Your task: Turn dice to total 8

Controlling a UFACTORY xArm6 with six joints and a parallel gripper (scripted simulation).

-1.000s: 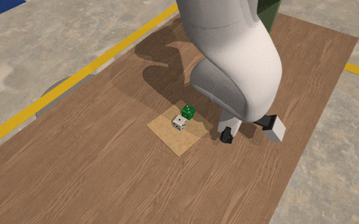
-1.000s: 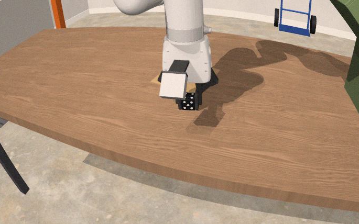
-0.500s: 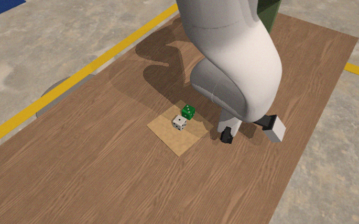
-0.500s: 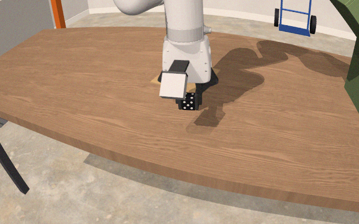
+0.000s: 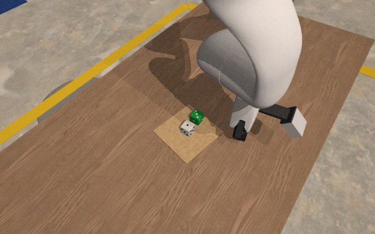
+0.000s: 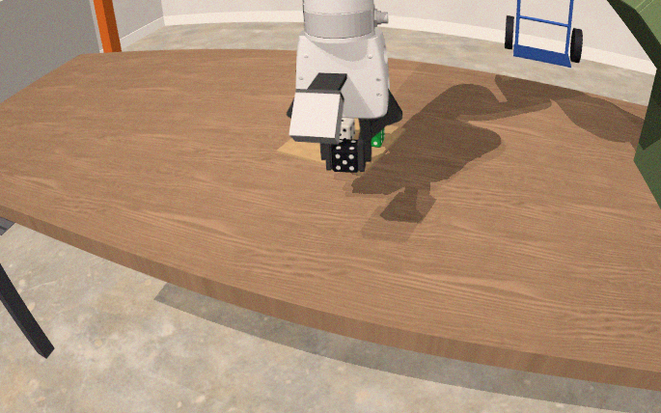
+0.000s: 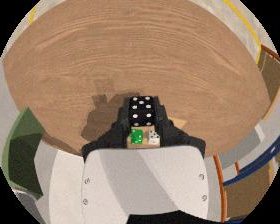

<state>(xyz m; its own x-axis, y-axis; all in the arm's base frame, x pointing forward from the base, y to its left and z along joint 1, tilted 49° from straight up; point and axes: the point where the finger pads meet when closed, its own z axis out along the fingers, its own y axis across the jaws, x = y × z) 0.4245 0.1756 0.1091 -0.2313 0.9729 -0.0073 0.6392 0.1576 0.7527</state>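
Right now the white die is 7 cm ahead of my hand, 12 cm to the right of it and 5 cm below it. From my hand the other things lie so: tan mat (7 cm ahead, 12 cm to the right, 7 cm below); green die (3 cm ahead, 13 cm to the right, 5 cm below); black die (1 cm below).
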